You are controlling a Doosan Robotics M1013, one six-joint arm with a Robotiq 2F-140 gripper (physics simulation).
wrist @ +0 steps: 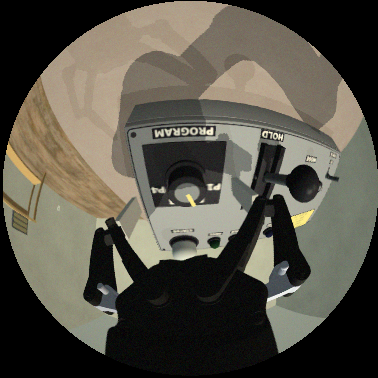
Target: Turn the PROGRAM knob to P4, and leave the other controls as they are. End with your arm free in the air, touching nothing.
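Frame: origin at the arm's base, x up, y right, z ahead, level; millimetres.
Where they show: gripper, fingertip midpoint: (pixel 183 195).
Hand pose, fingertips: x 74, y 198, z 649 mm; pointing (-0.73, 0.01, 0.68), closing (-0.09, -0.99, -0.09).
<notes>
Each offset is from my fingertips to the centre of the thing. "*": to the spot under its first point.
The PROGRAM knob {dx +13, dy -5, dz -38 mm} (pixel 185 186), black with a grey cap, sits on a dark square plate {* dx -30, dy +29, dz -56 mm} (pixel 155 155) on the grey control panel, seen upside down. Its yellow pointer line {* dx +19, dy -9, dz -27 mm} (pixel 190 200) points down and slightly right in the view. The P4 label {* dx -6, dy +34, dz -10 mm} (pixel 158 190) is left of the knob and the P1 label {* dx -6, dy -42, dz -6 mm} (pixel 213 187) is right of it; the labels below are mostly hidden by the knob. My gripper (pixel 183 195) is open and empty. In the view its pads stand to the left and right of the knob, apart from it; their depth relative to it is unclear.
Right of the knob are the HOLD lever with a black ball {dx +35, dy -127, dz -85 mm} (pixel 303 183), its slot {* dx -19, dy -114, dz -50 mm} (pixel 266 160) and a small toggle {* dx +5, dy -359, dz -25 mm} (pixel 332 178). Below are a white STATUS dome {* dx +70, dy +9, dz +90 mm} (pixel 184 247), a green lamp {* dx +67, dy -53, dz +112 mm} (pixel 214 243) and a blue lamp {* dx +66, dy -192, dz +120 mm} (pixel 268 232). The right finger overlaps the panel in view.
</notes>
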